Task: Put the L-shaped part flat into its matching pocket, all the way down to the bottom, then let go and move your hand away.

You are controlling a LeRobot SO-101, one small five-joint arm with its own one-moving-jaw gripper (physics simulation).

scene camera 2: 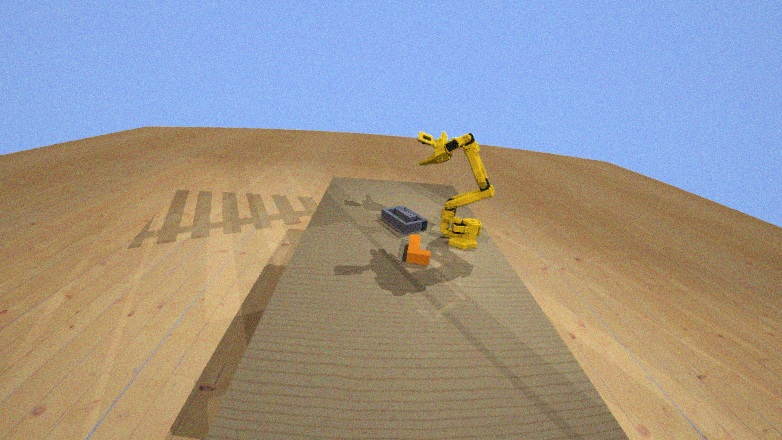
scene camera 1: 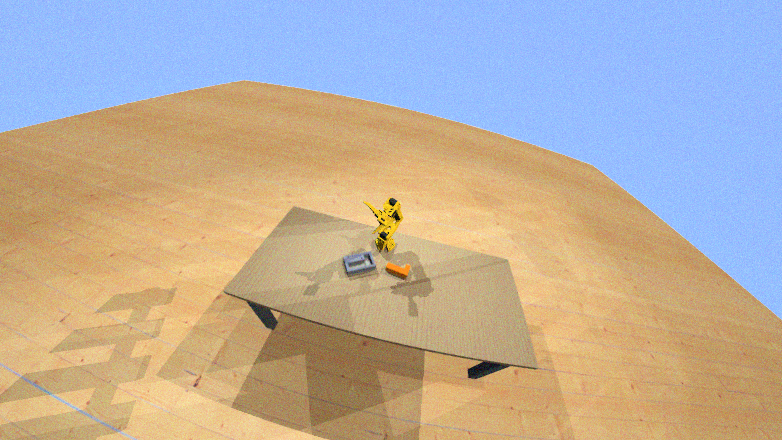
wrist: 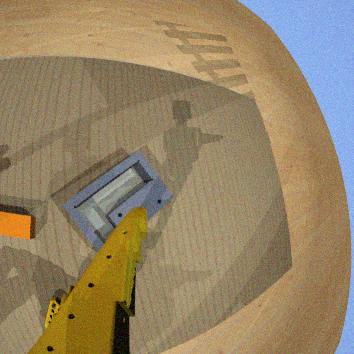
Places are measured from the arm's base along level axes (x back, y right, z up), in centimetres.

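Where they show: hand, its tool point: (scene camera 2: 420,163) (scene camera 1: 372,232) (wrist: 145,218); arm's base, origin of its link: (scene camera 2: 454,240) (scene camera 1: 384,247).
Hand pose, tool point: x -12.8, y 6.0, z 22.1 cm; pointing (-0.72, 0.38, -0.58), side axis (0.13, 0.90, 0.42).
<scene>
Things, the pixels of their top centre, and the offset from my tool point. "spot": a spot on its surface instead. Level surfaces: height alone.
- orange L-shaped part, centre of its top: (scene camera 2: 419,244) (scene camera 1: 398,266) dx +0.2, dy -15.2, dz -19.1 cm
- grey-blue tray, centre of its top: (wrist: 121,200) (scene camera 2: 404,214) (scene camera 1: 359,260) dx -2.7, dy +3.8, dz -18.4 cm
- pocket, a spot on its surface: (wrist: 107,192) spot: dx -4.5, dy +2.4, dz -21.6 cm
- brown table, height of its surface: dz -22.1 cm
The orange L-shaped part (scene camera 1: 397,270) (scene camera 2: 417,257) lies flat on the table beside the tray. One end of the part (wrist: 15,225) shows at the left edge of the wrist view. The grey-blue tray (scene camera 1: 360,272) (scene camera 2: 398,225) (wrist: 159,189) has an L-shaped pocket, and the pocket (wrist: 107,192) is empty with its pale bottom showing. My gripper (scene camera 1: 369,217) (scene camera 2: 419,149) is fully open, empty and high above the table, apart from both part and tray. In the wrist view its fixed jaw (wrist: 107,270) hides the tray's near corner; the moving jaw is out of the picture.
The yellow arm's base (scene camera 1: 385,244) (scene camera 2: 463,235) stands near the table's edge, close to the tray and the part. The brown table (scene camera 1: 475,306) (scene camera 2: 382,355) (wrist: 225,200) carries them, and shadows of the arm fall across it. Wooden floor surrounds the table.
</scene>
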